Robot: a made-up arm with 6 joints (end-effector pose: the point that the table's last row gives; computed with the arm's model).
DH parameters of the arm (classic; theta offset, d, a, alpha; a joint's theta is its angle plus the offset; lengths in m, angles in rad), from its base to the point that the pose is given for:
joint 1: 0 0.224 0 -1.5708
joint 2: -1.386 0 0.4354 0
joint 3: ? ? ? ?
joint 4: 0 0.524 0 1.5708
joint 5: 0 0 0.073 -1.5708
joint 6: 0 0.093 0 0
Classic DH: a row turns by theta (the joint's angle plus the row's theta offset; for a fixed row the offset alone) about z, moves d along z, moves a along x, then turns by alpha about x.
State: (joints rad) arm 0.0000 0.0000 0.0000 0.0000 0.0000 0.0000
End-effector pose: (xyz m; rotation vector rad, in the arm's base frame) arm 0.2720 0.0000 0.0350 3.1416 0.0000 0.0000
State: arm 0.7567 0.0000 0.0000 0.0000 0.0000 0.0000
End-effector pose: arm 0.1978 0.1867 0.0350 2.9194 1.1605 0.0000
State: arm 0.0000 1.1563 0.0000 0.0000 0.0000 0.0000
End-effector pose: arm -0.0635 0.0000 -0.1011 2.6310 0.0000 -1.7168
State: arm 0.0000 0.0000 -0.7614 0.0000 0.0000 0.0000
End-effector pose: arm 0.6447 0.0000 0.3378 2.9167 0.0000 1.1673
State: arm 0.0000 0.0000 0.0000 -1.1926 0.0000 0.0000
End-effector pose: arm 0.2260 0.0678 0.0350 2.5994 1.7643 0.0000
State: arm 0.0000 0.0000 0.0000 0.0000 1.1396 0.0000
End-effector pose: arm 0.1450 0.0000 0.0228 2.6452 0.0000 -1.6948
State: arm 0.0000 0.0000 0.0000 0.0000 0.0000 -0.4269
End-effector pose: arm 0.2720 0.0000 0.0350 3.0703 0.6655 0.0000
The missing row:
joint 3: 1.386 0 0.119 -1.5708
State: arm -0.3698 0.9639 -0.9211 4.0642 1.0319 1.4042
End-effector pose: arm 0.4675 -0.2174 -0.2376 2.0781 0.4912 0.0295
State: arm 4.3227 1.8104 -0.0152 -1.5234 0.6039 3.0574
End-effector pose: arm 0.1039 0.2338 0.0712 0.3908 -1.9094 -2.4097
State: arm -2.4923 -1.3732 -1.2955 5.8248 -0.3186 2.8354
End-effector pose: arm 0.2812 0.1588 1.0056 -0.0808 -0.3439 3.0395
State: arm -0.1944 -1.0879 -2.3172 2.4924 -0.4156 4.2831
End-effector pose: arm -0.5298 0.0400 1.0438 0.0264 0.3650 -2.7895
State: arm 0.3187 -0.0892 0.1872 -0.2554 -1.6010 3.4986
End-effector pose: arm 0.1861 0.0855 0.1911 -0.1623 1.6785 0.7274
